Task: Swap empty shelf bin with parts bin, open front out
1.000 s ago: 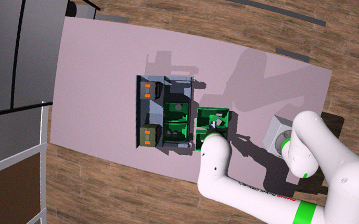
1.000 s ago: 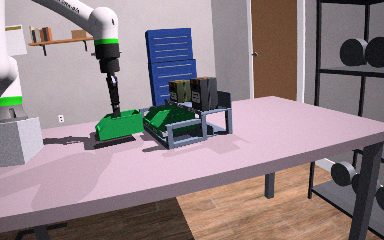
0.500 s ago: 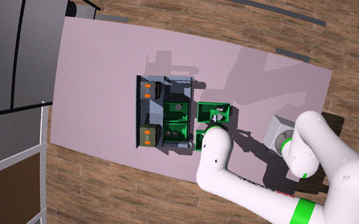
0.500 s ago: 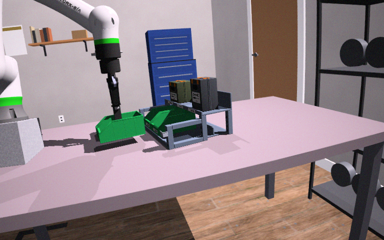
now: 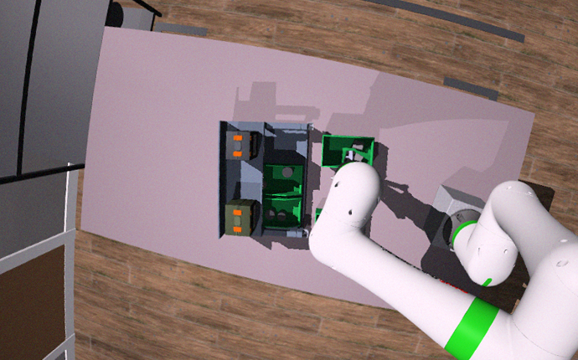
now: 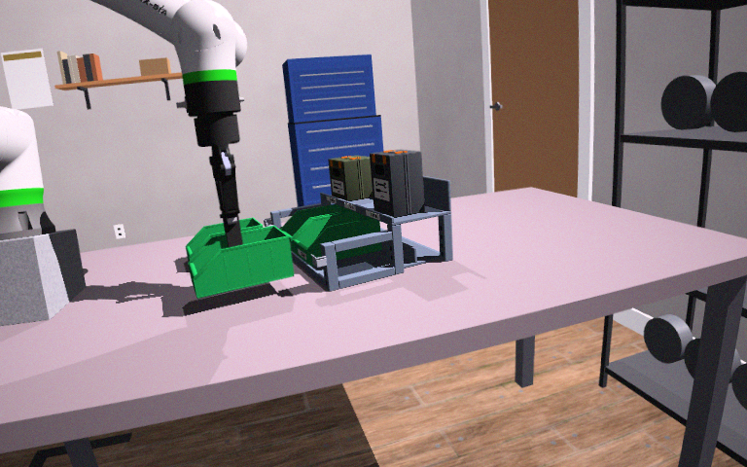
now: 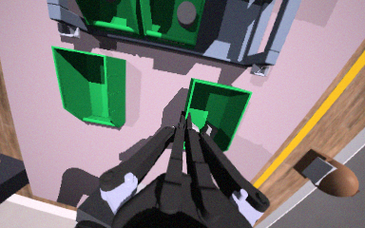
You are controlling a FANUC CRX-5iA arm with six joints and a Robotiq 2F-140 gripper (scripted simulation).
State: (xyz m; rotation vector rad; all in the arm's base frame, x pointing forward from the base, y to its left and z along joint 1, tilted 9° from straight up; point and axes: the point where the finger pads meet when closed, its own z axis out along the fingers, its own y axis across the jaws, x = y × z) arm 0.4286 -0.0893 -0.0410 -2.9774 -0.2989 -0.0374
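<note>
The round part is 18 cm ahead of my hand, 7 cm to the left of it and 9 cm below it. Also, from my hand: grey shelf: 24 cm ahead, 11 cm to the left, 4 cm below; then dark grey box: 33 cm ahead, 6 cm above.
</note>
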